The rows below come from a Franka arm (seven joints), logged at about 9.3 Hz.
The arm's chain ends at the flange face. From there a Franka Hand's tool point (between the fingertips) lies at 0.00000 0.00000 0.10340 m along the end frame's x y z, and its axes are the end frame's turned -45 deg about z.
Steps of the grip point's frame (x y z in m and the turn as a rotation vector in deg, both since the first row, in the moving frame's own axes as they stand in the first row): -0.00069 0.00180 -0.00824 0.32 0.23 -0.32; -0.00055 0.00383 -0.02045 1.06 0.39 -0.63; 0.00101 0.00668 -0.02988 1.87 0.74 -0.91; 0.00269 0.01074 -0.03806 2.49 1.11 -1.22; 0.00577 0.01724 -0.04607 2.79 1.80 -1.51; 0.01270 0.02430 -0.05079 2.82 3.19 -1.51; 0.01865 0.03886 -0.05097 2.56 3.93 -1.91; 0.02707 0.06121 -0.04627 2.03 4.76 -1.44
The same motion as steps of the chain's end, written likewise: 0.00090 0.00246 -0.00824 0.39 -0.06 -0.32; 0.00318 0.00494 -0.02043 1.03 -0.47 -0.63; 0.00691 0.00733 -0.02982 1.85 -0.80 -0.91; 0.01131 0.01027 -0.03794 2.55 -0.98 -1.22; 0.01761 0.01395 -0.04590 3.25 -0.70 -1.51; 0.02579 0.01587 -0.05050 4.25 0.26 -1.51; 0.03906 0.02259 -0.05062 4.59 0.97 -1.91; 0.05905 0.03284 -0.04585 4.80 1.93 -1.44
